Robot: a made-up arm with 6 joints.
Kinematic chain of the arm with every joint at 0, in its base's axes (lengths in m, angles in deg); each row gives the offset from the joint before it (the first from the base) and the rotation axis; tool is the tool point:
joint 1: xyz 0 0 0.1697 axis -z
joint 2: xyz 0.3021 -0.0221 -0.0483 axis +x
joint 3: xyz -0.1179 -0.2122 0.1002 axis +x
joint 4: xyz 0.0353 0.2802 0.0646 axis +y
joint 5: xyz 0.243 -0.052 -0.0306 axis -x
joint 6: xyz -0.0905 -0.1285 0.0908 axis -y
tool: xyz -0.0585 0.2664 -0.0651
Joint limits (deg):
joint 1: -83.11..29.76
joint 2: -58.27..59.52
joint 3: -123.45..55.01
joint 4: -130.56..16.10
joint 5: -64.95..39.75
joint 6: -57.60..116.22
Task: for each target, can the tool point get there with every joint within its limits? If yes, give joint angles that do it. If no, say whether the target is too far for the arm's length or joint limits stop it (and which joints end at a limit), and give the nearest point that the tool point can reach.
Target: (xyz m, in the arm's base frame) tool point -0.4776 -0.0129 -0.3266
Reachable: no: joint limits stop it (at a limit: joint 1, joint 2, joint 4, joint 6) | nearest point -0.1922 0.1084 -0.2033 | short by 0.334 m
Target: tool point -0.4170 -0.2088 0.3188
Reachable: no: joint limits stop it (at a limit: joint 1, joint 4, joint 6) | nearest point -0.2168 -0.3233 0.3188 | short by 0.231 m
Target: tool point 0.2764 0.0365 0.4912
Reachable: yes | joints -9.67 29.37 -8.61 -74.54 1.31 90.32
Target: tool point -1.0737 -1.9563 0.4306
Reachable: no: too far | nearest point -0.1577 -0.6622 0.2097 | short by 1.601 m
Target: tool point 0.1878 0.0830 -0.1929
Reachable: yes | joints 5.18 50.12 -106.18 -118.12 -0.76 5.52
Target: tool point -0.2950 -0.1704 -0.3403
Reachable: no: joint limits stop it (at a limit: joint 1, joint 3, joint 4, joint 6) | nearest point -0.0973 -0.1897 -0.2023 | short by 0.242 m
